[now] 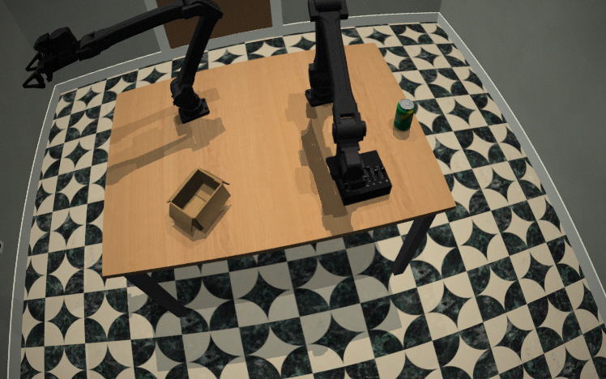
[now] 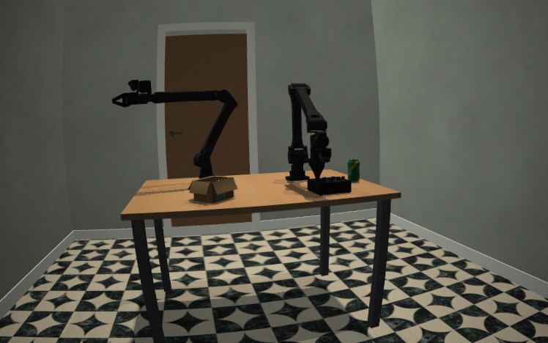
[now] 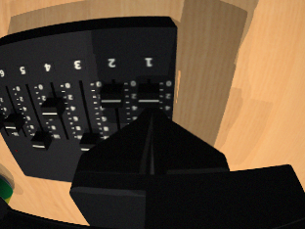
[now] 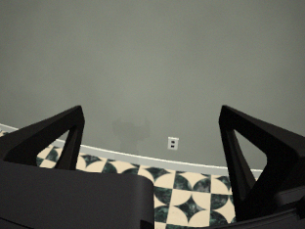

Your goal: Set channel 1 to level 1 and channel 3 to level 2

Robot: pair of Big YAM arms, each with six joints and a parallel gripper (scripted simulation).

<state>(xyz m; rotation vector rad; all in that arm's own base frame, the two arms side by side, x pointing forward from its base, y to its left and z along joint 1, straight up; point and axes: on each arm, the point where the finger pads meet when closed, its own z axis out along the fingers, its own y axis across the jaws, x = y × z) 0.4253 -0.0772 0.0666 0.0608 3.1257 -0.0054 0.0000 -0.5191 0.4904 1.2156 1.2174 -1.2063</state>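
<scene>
Right now my left hand is 2 cm short of the channel 1 fader knob. From my left hand the other things lie so: channel 2 cap 1 cm ahead, 3 cm to the left; channel 3 knob 3 cm behind, 4 cm to the left; channel 4 fader cap 7 cm to the left.
</scene>
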